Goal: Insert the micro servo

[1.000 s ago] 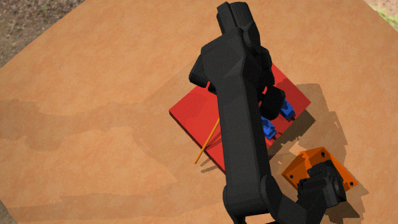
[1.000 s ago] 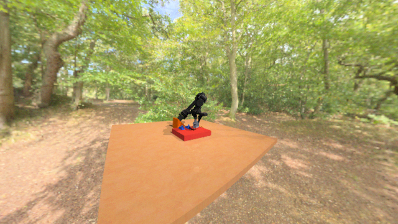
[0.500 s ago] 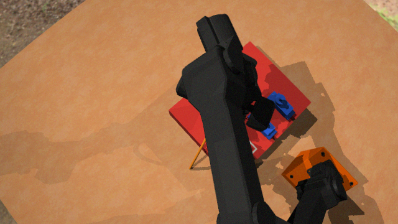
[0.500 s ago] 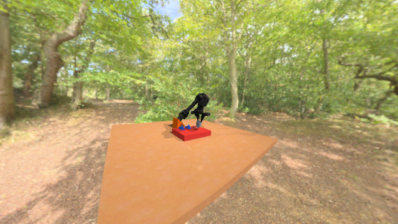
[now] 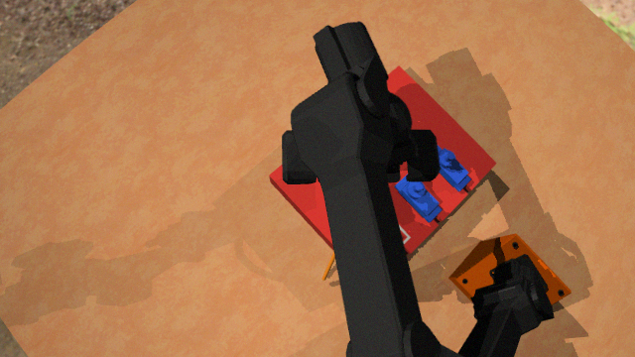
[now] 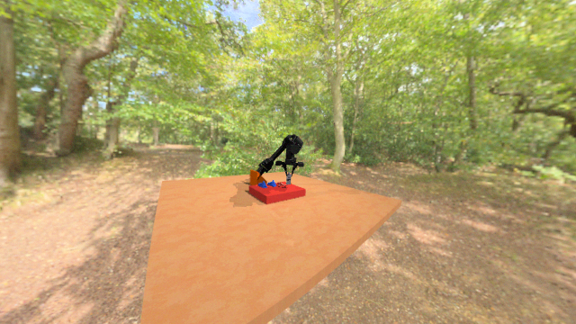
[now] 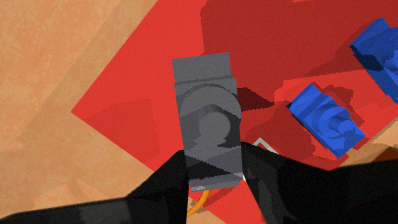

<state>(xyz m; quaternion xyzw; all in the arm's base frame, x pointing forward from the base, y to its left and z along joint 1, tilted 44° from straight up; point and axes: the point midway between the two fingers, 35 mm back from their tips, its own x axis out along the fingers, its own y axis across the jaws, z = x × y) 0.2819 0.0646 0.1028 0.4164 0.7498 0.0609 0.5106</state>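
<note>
My gripper tip is 10 cm above the red deck, 7 cm to the left of it and 2 cm short of it.
</note>
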